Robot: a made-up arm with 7 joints. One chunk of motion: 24 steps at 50 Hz.
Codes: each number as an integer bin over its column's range. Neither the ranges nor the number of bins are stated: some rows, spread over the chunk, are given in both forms.
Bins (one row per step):
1: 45 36 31 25 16 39 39
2: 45 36 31 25 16 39 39
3: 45 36 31 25 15 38 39
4: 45 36 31 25 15 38 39
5: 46 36 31 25 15 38 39
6: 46 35 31 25 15 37 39
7: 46 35 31 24 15 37 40
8: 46 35 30 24 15 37 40
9: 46 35 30 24 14 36 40
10: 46 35 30 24 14 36 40
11: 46 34 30 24 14 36 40
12: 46 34 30 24 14 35 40
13: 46 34 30 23 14 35 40
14: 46 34 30 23 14 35 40
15: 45 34 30 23 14 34 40
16: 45 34 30 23 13 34 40
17: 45 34 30 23 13 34 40
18: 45 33 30 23 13 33 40
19: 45 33 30 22 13 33 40
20: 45 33 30 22 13 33 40
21: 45 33 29 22 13 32 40
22: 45 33 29 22 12 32 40
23: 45 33 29 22 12 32 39
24: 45 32 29 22 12 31 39
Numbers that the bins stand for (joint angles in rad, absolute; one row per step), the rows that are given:
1: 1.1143 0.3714 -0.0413 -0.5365 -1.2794 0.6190 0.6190
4: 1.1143 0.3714 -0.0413 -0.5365 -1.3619 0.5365 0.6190
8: 1.1968 0.2889 -0.1238 -0.6190 -1.3619 0.4540 0.7016
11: 1.1968 0.2063 -0.1238 -0.6190 -1.4444 0.3714 0.7016
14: 1.1968 0.2063 -0.1238 -0.7016 -1.4444 0.2889 0.7016
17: 1.1143 0.2063 -0.1238 -0.7016 -1.5270 0.2063 0.7016
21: 1.1143 0.1238 -0.2063 -0.7841 -1.5270 0.0413 0.7016
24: 1.1143 0.0413 -0.2063 -0.7841 -1.6095 -0.0413 0.6190
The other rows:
2: 1.1143 0.3714 -0.0413 -0.5365 -1.2794 0.6190 0.6190
3: 1.1143 0.3714 -0.0413 -0.5365 -1.3619 0.5365 0.6190
5: 1.1968 0.3714 -0.0413 -0.5365 -1.3619 0.5365 0.6190
6: 1.1968 0.2889 -0.0413 -0.5365 -1.3619 0.4540 0.6190
7: 1.1968 0.2889 -0.0413 -0.6190 -1.3619 0.4540 0.7016
9: 1.1968 0.2889 -0.1238 -0.6190 -1.4444 0.3714 0.7016
10: 1.1968 0.2889 -0.1238 -0.6190 -1.4444 0.3714 0.7016
12: 1.1968 0.2063 -0.1238 -0.6190 -1.4444 0.2889 0.7016
13: 1.1968 0.2063 -0.1238 -0.7016 -1.4444 0.2889 0.7016
15: 1.1143 0.2063 -0.1238 -0.7016 -1.4444 0.2063 0.7016
16: 1.1143 0.2063 -0.1238 -0.7016 -1.5270 0.2063 0.7016
18: 1.1143 0.1238 -0.1238 -0.7016 -1.5270 0.1238 0.7016
19: 1.1143 0.1238 -0.1238 -0.7841 -1.5270 0.1238 0.7016
20: 1.1143 0.1238 -0.1238 -0.7841 -1.5270 0.1238 0.7016
22: 1.1143 0.1238 -0.2063 -0.7841 -1.6095 0.0413 0.7016
23: 1.1143 0.1238 -0.2063 -0.7841 -1.6095 0.0413 0.6190

